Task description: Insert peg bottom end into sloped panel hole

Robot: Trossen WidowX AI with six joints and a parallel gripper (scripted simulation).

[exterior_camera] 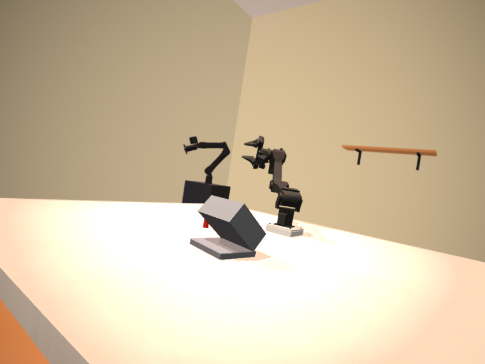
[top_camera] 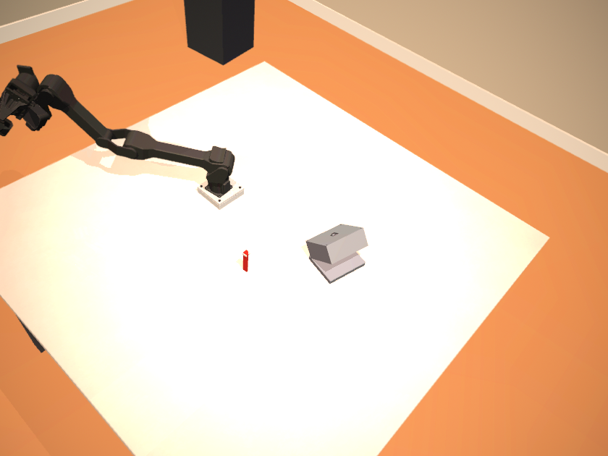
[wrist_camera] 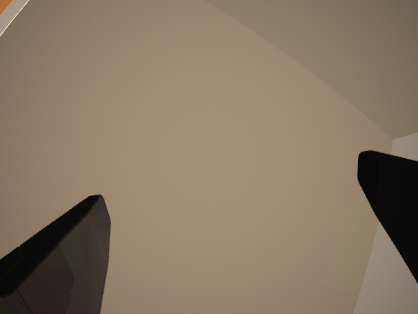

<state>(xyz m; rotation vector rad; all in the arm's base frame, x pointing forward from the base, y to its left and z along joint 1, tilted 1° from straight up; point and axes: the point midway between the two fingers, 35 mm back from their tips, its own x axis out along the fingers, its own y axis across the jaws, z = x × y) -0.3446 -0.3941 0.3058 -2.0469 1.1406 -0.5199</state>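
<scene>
My gripper tip is 590 mm short of the red peg, 270 mm above it and 250 mm to the right of it. Also, from my gripper tip: grey base plate (770 mm ahead, 440 mm to the left, 320 mm below); then grey sloped panel (760 mm ahead, 440 mm to the left, 260 mm below).
</scene>
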